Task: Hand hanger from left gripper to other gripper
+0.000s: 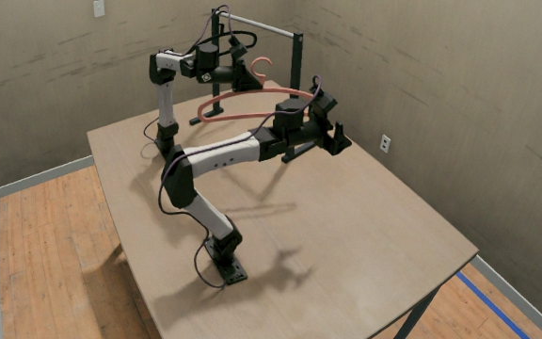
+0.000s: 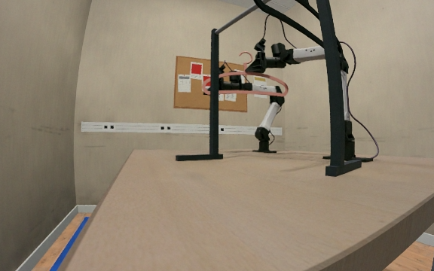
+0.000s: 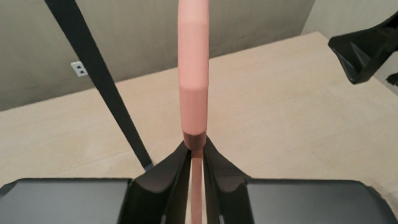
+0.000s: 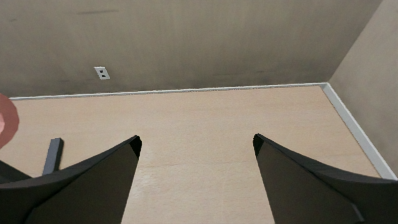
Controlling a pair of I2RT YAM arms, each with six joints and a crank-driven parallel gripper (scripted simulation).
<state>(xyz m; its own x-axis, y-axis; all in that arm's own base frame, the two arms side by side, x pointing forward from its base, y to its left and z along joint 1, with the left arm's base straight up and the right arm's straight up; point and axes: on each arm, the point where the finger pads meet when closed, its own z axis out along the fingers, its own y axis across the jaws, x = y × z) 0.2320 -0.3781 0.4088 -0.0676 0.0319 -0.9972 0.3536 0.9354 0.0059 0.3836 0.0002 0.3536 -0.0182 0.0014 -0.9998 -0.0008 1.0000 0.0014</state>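
Right now the pink hanger is 130 mm behind my right hand, 280 mm to the left of it and 50 mm above it. Also, from my right hand: black hanger: 70 mm behind, 790 mm to the left, 80 mm above.
Now: left hand 1 cm above the pink hanger. Also, from my left hand: black hanger (51 cm to the left, 6 cm ahead, 3 cm above).
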